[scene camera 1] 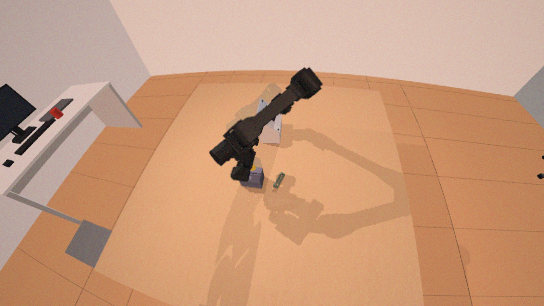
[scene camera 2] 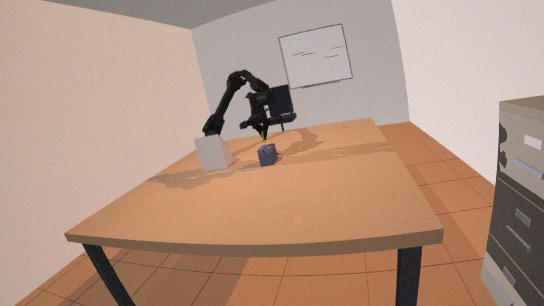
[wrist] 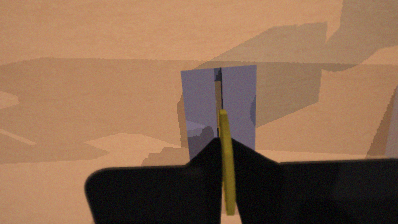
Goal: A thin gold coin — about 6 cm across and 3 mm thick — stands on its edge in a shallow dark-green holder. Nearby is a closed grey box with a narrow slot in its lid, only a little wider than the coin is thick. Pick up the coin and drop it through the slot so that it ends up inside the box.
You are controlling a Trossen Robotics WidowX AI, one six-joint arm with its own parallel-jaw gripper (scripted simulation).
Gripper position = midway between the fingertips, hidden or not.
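Note:
Gold coin (wrist: 224, 130), held by the gripper (wrist: 222, 143).

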